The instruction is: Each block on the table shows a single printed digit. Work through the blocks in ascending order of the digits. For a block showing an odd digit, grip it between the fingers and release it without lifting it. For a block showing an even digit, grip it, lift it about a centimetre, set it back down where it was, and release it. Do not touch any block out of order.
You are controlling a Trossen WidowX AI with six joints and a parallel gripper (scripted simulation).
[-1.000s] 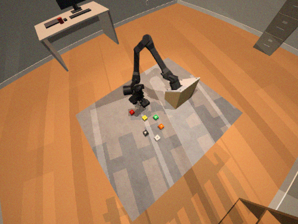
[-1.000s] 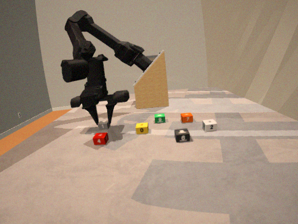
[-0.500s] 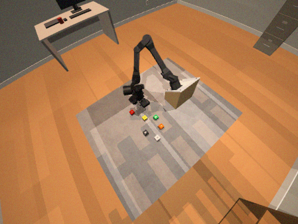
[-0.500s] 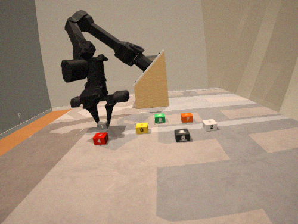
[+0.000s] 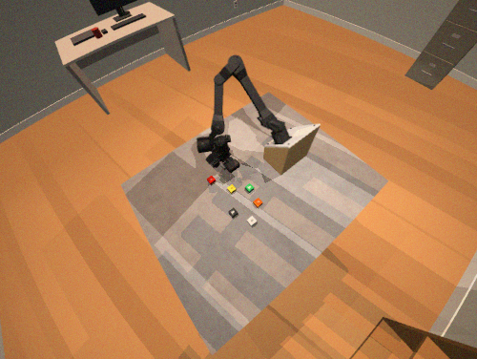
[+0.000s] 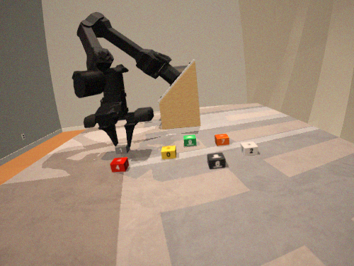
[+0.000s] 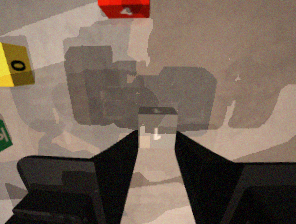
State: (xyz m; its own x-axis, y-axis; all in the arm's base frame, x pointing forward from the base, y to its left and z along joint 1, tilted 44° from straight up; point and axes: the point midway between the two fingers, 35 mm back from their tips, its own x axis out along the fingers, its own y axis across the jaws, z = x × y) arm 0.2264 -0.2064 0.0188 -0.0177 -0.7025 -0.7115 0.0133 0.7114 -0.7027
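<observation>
My gripper tip is 1 cm short of the grey block. The rest, counted from my gripper tip: green block (18 cm to the left, 1 cm behind); then yellow block (13 cm to the left, 6 cm ahead); then red block (11 cm ahead, 2 cm to the left).
</observation>
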